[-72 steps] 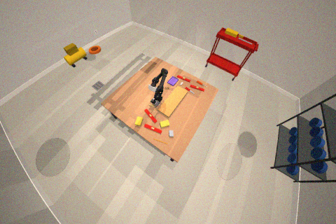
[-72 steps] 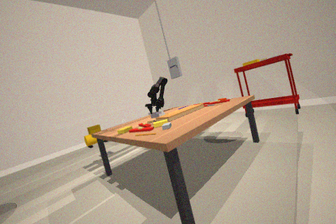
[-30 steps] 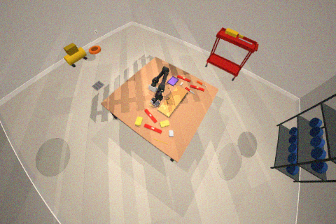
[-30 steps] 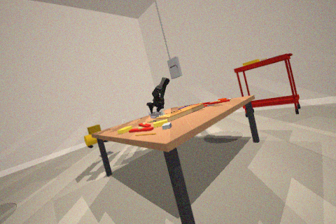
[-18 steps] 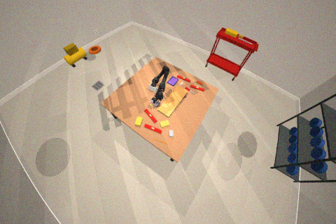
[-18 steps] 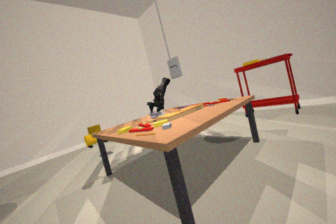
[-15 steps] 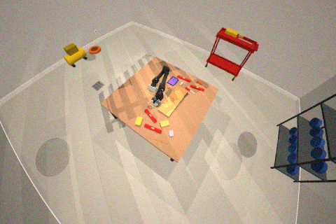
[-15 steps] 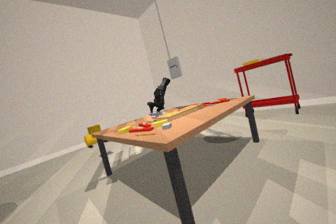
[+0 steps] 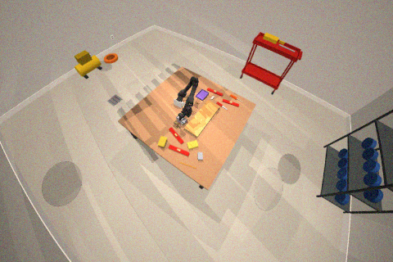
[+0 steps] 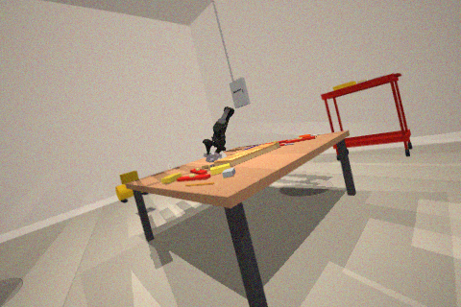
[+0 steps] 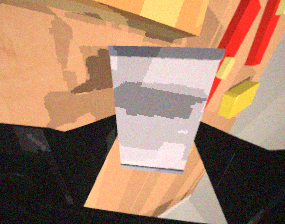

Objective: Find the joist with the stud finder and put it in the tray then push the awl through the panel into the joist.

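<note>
Right now my gripper tip is 6 cm above the awl, 4 cm to the left of it and 1 cm short of it. The rest, counted from my gripper tip: grey stud finder 2 cm below, 2 cm ahead, 1 cm to the right; small grey block 43 cm ahead, 17 cm to the right, 5 cm below; purple flat tray 51 cm to the left, 9 cm behind, 5 cm below.
</note>
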